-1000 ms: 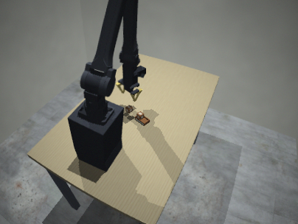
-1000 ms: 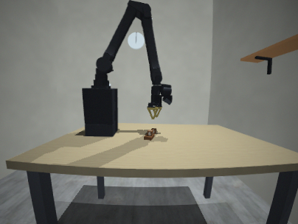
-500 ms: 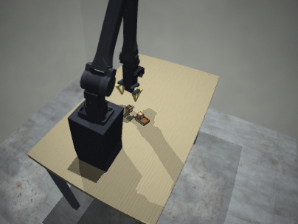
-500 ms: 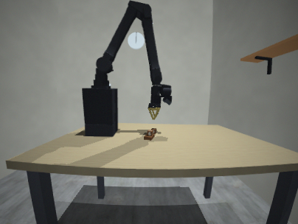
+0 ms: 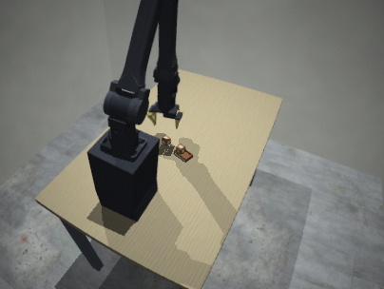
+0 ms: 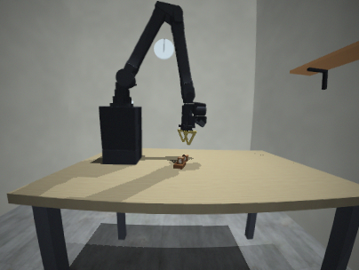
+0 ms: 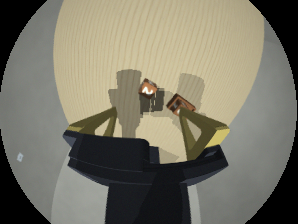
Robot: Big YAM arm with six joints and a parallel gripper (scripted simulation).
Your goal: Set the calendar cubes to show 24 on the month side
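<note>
Right now my hand is 90 mm above the brown digit cube. The rest, counted from my hand: brown tray (100 mm to the right, 90 mm below, 40 mm behind).
</note>
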